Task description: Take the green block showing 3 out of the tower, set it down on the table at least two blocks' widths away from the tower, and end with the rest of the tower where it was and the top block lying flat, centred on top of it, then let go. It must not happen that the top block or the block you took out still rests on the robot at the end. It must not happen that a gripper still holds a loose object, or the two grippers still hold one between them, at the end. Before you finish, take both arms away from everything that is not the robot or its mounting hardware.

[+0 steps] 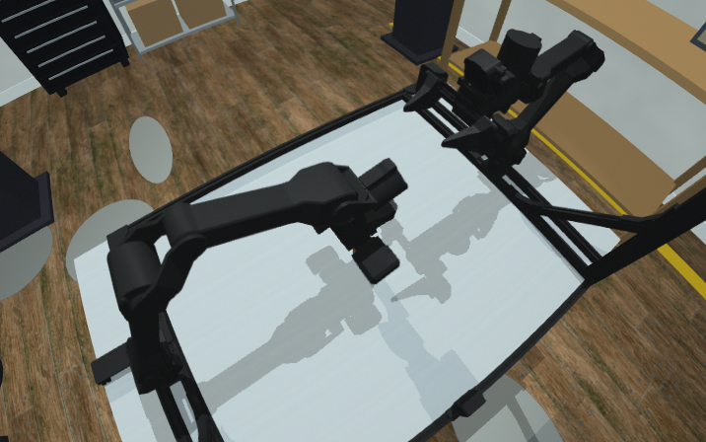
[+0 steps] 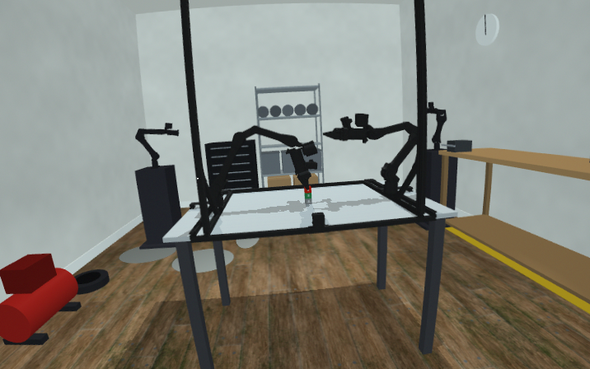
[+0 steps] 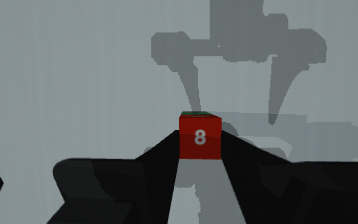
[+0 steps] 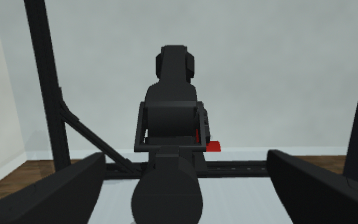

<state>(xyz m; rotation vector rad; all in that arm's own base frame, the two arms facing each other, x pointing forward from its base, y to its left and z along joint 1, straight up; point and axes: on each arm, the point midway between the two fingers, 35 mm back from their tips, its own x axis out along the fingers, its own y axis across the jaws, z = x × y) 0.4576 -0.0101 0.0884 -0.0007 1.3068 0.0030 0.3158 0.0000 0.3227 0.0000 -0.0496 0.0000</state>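
My left hand is 60 mm above the green block showing 3 and 10 mm to the left of it. Round my left hand: red block showing 8 (40 mm below, 10 mm to the right).
Right now the green block showing 3 is 300 mm below my right hand, 130 mm to the left of it and 10 mm behind it. Round my right hand: red block showing 8: 270 mm below, 130 mm to the left, 10 mm behind.
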